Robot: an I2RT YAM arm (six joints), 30 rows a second.
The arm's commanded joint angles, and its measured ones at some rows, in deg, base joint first. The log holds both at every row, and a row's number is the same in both.
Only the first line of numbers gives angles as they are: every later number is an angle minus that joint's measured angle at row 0.
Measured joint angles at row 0:
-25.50, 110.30, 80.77, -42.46, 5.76, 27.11
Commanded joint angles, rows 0 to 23:
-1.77, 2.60, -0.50, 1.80, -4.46, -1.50
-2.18, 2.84, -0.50, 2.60, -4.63, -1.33
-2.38, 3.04, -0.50, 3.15, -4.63, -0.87
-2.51, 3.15, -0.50, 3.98, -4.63, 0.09
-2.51, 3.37, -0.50, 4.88, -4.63, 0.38
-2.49, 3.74, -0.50, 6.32, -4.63, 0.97
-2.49, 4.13, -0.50, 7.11, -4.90, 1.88
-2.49, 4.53, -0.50, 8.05, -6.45, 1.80
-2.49, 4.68, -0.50, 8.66, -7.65, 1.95
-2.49, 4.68, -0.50, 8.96, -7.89, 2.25
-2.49, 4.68, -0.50, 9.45, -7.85, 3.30
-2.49, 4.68, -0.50, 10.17, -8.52, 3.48
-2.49, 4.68, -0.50, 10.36, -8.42, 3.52
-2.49, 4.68, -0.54, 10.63, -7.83, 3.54
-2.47, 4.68, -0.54, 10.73, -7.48, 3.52
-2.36, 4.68, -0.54, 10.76, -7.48, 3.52
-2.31, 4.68, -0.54, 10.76, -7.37, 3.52
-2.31, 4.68, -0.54, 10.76, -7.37, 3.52
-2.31, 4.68, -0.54, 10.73, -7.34, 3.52
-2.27, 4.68, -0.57, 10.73, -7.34, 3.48
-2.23, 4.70, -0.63, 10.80, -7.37, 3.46
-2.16, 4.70, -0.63, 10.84, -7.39, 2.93
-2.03, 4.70, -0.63, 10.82, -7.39, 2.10
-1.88, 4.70, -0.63, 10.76, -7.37, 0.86
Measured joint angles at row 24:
-2.44, 3.54, -0.06, 10.45, -7.04, 2.82
